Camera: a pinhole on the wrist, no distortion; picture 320 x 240 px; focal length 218.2 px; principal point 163.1 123.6 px. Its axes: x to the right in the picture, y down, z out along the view. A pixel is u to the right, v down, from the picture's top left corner.
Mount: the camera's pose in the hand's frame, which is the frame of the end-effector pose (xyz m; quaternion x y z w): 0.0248 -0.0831 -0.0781 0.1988 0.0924 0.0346 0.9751
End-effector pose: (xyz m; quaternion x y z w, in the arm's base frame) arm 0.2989 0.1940 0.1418 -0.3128 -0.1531 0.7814 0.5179
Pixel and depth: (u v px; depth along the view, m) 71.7 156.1 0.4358
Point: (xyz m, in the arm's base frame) 0.2263 0.2476 0.5646
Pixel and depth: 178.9 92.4 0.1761
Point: 0.3576 0.3369 0.2671
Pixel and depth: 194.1 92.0 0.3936
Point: 0.2970 0.4741 0.4335
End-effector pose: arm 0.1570 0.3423 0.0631 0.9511 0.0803 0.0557 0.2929
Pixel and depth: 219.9 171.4 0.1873
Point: 0.2644 0.3990 -0.0754
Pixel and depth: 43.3 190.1 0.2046
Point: 0.1194 0.3454 -0.1285
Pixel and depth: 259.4 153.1 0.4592
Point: 0.4902 0.3671 -0.2900
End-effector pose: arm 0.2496 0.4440 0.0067 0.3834 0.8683 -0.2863 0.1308
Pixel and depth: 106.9 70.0 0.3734
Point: 0.0107 0.1311 -0.0608
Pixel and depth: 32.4 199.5 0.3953
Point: 0.2452 0.0699 -0.1795
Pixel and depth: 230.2 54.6 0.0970
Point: 0.0924 0.4134 0.0373
